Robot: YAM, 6 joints.
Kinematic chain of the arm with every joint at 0, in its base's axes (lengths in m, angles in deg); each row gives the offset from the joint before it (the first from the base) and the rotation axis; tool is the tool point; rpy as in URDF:
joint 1: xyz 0 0 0.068 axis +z
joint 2: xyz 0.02 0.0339 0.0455 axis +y
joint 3: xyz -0.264 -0.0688 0 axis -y
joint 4: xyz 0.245 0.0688 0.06 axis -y
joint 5: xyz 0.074 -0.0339 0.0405 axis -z
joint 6: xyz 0.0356 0 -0.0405 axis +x
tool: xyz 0 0 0 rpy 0 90 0
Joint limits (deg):
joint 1: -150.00..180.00
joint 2: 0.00..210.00
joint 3: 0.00..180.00
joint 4: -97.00..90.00
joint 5: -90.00..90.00
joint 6: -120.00..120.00
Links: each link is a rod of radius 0.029 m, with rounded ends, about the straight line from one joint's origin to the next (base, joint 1, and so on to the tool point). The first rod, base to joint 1, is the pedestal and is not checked.
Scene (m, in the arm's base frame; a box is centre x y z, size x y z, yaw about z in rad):
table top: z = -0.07
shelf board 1: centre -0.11 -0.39 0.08 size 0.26 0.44 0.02 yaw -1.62
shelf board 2: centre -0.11 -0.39 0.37 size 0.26 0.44 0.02 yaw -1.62
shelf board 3: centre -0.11 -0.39 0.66 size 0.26 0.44 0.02 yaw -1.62
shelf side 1: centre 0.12 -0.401 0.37 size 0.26 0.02 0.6 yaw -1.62
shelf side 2: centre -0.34 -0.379 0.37 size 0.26 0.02 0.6 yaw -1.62
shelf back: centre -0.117 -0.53 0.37 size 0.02 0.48 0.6 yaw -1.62
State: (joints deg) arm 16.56 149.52 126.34 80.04 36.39 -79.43
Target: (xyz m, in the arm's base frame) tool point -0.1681 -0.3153 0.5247
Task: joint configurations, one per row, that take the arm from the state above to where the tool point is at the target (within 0.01 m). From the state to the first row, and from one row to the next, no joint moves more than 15 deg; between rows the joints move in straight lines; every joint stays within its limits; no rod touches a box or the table.
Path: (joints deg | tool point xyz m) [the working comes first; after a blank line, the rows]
Joints at the target: 58.55 59.85 170.98 82.38 36.42 -79.43
Straight joint move there: clear.

1: 22.56 136.71 132.72 80.37 36.39 -79.43 | 0.4559 0.1665 0.4371
2: 28.56 123.90 139.10 80.71 36.40 -79.43 | 0.3416 0.1619 0.5569
3: 34.55 111.09 145.47 81.04 36.40 -79.43 | 0.2090 0.1183 0.6404
4: 40.55 98.28 151.85 81.38 36.41 -79.43 | 0.0766 0.0377 0.6801
5: 46.55 85.47 158.23 81.71 36.41 -79.43 | -0.0384 -0.0713 0.6727
6: 52.55 72.66 164.61 82.05 36.41 -79.43 | -0.1225 -0.1947 0.6190
7: 58.55 59.85 170.98 82.38 36.42 -79.43 | -0.1681 -0.3153 0.5247

